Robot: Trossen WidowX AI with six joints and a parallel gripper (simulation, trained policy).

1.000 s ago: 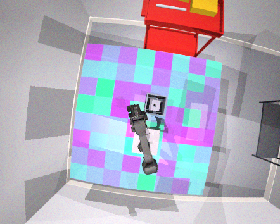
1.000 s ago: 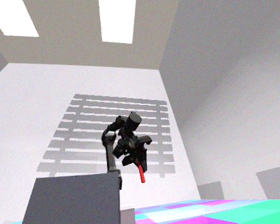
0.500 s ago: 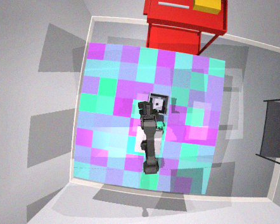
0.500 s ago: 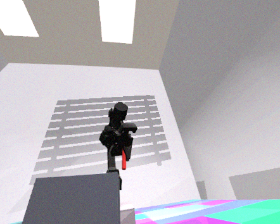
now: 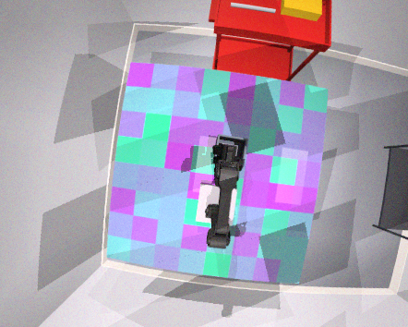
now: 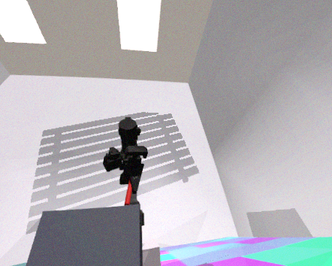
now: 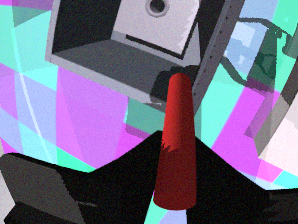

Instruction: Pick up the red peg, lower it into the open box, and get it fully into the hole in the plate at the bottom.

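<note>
Right now the bottom plate is 7 cm ahead of my gripper tip, 6 cm to the right of it and 15 cm below it. Also, from my gripper tip: red peg 2 cm to the right, 1 cm above.
</note>
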